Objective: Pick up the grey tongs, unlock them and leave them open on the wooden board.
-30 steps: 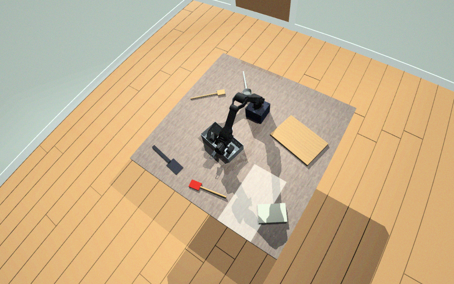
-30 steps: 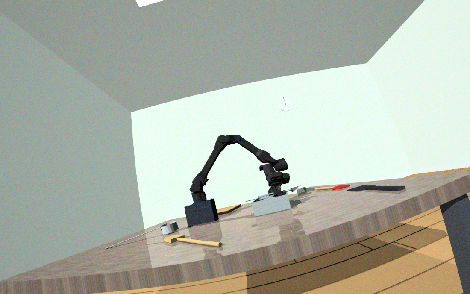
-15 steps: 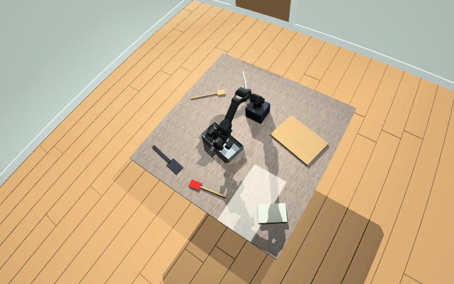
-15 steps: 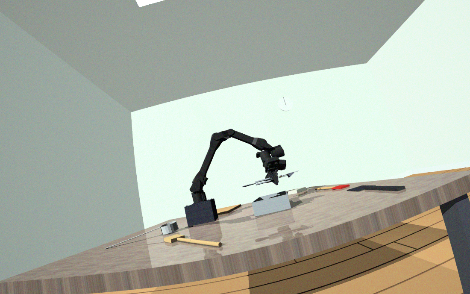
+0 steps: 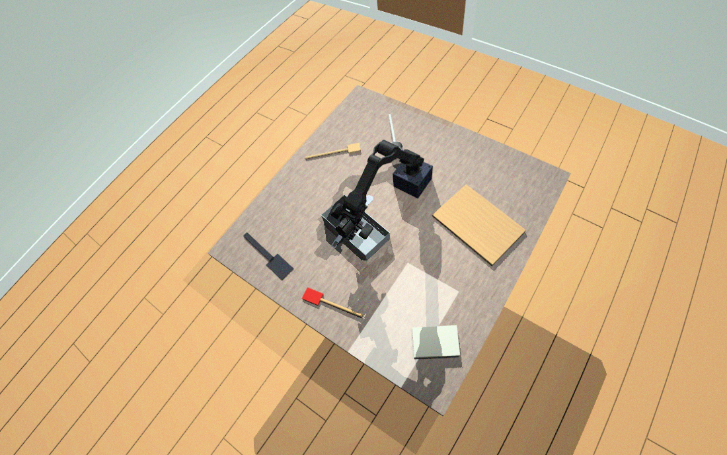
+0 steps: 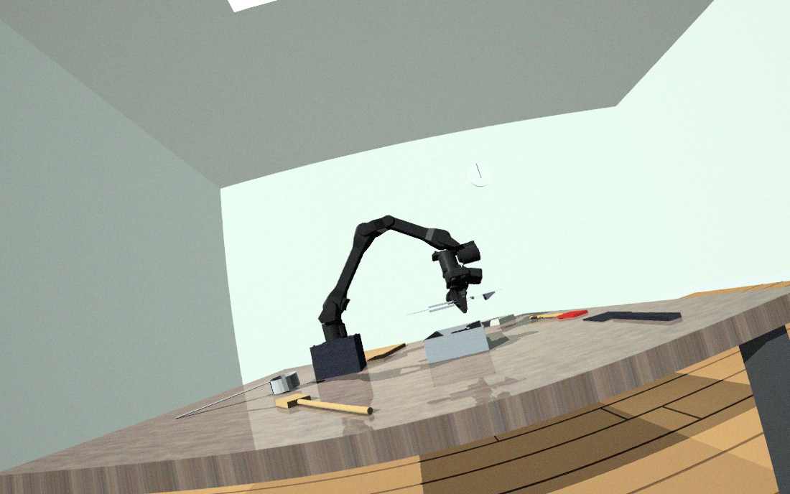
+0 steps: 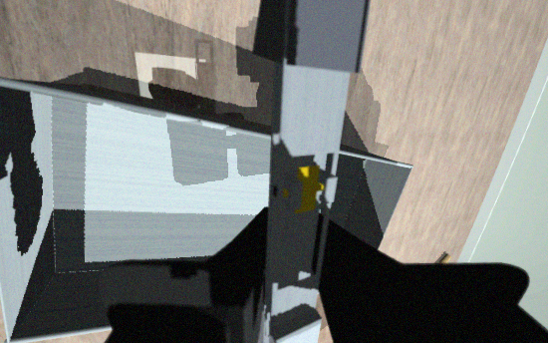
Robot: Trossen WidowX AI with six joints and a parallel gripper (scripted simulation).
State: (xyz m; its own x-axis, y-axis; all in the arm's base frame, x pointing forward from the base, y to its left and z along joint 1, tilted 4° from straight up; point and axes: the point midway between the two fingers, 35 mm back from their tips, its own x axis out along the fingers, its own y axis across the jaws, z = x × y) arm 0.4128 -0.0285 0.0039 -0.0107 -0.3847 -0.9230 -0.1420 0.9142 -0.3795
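Now: the yellow lock piece 3 cm ahead of my gripper tip, 2 cm to the left of it and 3 cm above it. Also, from my gripper tip: red spatula (31 cm ahead, 13 cm to the left, 9 cm below); grey roasting tin (4 cm behind, 1 cm to the right, 7 cm below); black spatula (32 cm ahead, 24 cm to the right, 10 cm below).
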